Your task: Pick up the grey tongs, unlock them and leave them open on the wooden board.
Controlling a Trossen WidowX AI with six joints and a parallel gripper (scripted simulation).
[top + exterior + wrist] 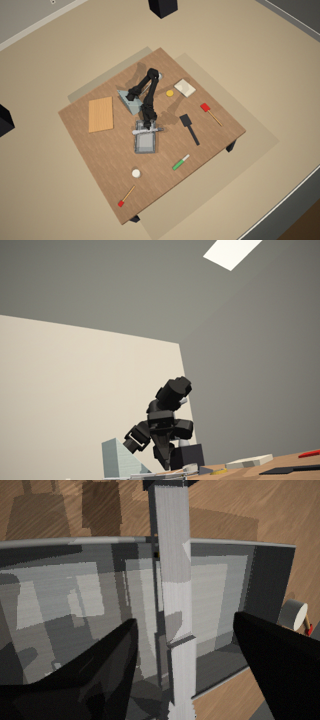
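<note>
The grey roasting tin is 20 mm ahead of my gripper tip, 60 mm to the right of it and 60 mm below it. Also, from my gripper tip: wooden board (460 mm behind, 290 mm to the right, 80 mm below); then green-handled tool (380 mm ahead, 60 mm to the left, 80 mm below); then black spatula (170 mm ahead, 300 mm to the left, 90 mm below).
</note>
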